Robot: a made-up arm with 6 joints.
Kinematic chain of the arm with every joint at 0, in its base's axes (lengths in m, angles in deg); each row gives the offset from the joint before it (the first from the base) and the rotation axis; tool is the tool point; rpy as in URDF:
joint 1: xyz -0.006 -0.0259 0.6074 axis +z
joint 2: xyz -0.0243 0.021 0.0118 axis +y
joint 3: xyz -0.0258 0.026 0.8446 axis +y
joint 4: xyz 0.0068 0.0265 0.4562 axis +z
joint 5: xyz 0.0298 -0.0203 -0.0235 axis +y
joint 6: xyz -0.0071 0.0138 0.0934 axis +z
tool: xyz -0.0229 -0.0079 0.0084 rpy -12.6 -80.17 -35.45
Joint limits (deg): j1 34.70..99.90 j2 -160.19..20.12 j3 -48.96..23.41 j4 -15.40..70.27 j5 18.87..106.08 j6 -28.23..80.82
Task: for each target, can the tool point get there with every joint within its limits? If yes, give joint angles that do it. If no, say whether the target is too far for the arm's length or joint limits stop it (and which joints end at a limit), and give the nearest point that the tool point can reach.
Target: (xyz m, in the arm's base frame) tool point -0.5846 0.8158 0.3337
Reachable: no: joint limits stop it (at a limit: joint 1, joint 2, joint 3, joint 4, joint 5, joint 6) | nearest point -0.2214 0.0692 -0.5904 | short by 1.242 m
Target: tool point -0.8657 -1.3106 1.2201
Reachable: no: too far | nearest point -0.7378 -1.1195 1.1293 | short by 0.247 m
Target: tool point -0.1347 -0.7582 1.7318
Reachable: yes | joints 88.67 -41.75 15.08 27.96 63.94 -0.67
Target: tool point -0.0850 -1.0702 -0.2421
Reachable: yes | joints 89.01 -121.28 -34.87 3.53 70.16 14.27
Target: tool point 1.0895 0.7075 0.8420
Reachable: no: joint limits stop it (at a limit: joint 1, joint 2, joint 3, joint 5) | nearest point 0.4847 0.3900 1.6330 | short by 1.045 m
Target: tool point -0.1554 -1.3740 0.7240
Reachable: yes | joints 85.18 -79.49 -27.75 -3.45 65.89 69.73
